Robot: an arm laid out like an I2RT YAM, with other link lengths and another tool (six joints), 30 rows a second.
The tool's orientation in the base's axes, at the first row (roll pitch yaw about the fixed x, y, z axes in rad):
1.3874, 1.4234, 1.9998
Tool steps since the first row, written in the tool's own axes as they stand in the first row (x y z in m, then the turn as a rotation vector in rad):
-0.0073, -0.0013, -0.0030, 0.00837, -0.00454, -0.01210
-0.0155, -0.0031, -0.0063, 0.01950, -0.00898, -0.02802
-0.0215, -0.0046, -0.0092, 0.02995, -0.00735, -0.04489
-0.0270, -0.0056, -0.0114, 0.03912, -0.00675, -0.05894
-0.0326, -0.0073, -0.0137, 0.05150, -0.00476, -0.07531
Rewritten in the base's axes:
-0.0013, -0.0037, 0.0070, -0.00783, -0.00949, -0.00926
-0.0024, -0.0082, 0.0147, -0.01902, -0.02071, -0.02134
-0.0036, -0.0119, 0.0204, -0.03441, -0.02767, -0.03189
-0.0045, -0.0147, 0.0256, -0.04682, -0.03401, -0.04125
-0.0051, -0.0181, 0.0308, -0.06212, -0.04013, -0.05365

